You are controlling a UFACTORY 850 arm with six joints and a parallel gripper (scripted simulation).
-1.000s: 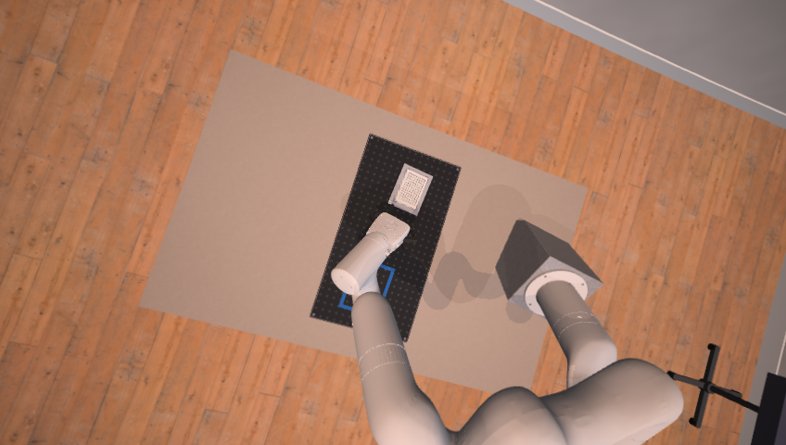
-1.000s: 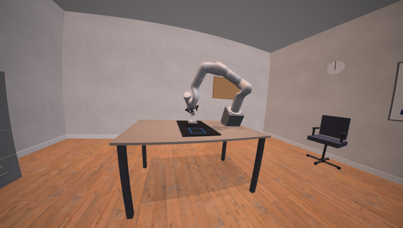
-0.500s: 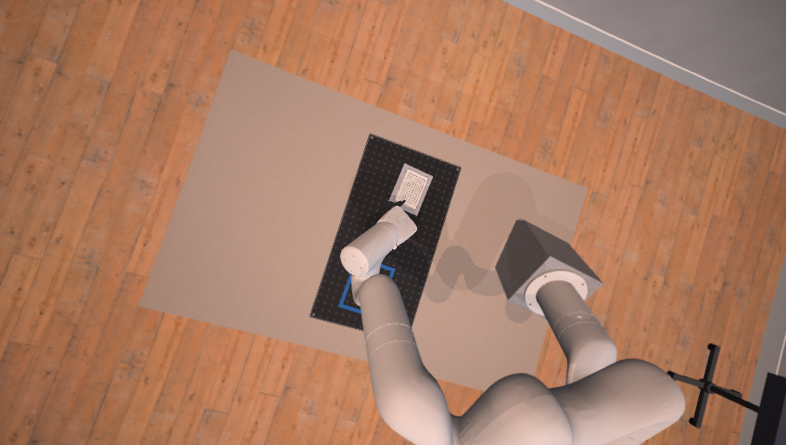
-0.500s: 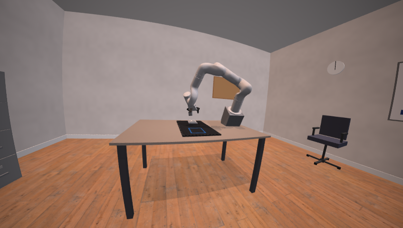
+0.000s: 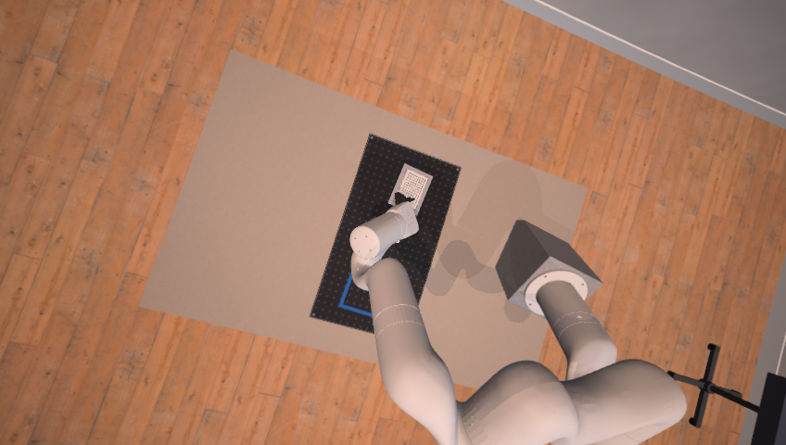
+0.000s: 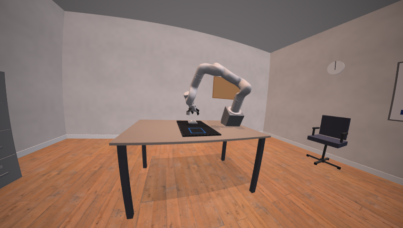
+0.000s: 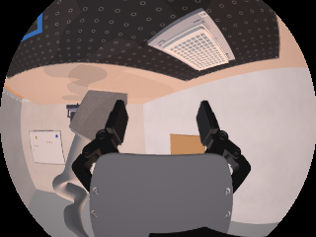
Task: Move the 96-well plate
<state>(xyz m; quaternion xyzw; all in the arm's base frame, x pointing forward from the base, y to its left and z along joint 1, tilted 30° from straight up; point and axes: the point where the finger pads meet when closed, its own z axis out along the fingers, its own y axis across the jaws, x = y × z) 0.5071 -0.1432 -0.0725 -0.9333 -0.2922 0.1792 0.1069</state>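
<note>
Now: hand 90 mm to the left of the white 96-well plate and 120 mm above it.
</note>
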